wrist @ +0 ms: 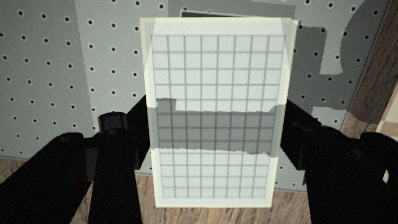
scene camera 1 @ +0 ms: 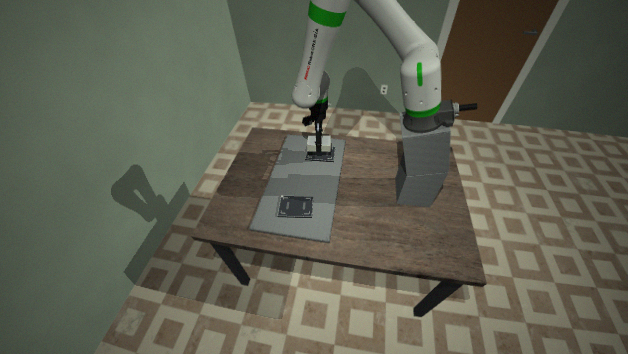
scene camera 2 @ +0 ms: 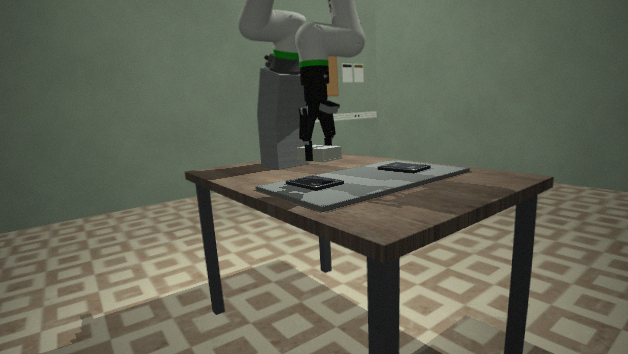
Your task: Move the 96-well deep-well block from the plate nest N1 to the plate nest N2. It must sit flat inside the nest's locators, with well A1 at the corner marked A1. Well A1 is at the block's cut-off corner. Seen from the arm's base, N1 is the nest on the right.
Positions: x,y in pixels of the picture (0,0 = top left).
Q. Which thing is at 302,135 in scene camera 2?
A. My gripper.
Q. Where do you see a 96-well deep-well block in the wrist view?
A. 216,88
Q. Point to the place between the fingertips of my gripper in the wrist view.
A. At 212,107
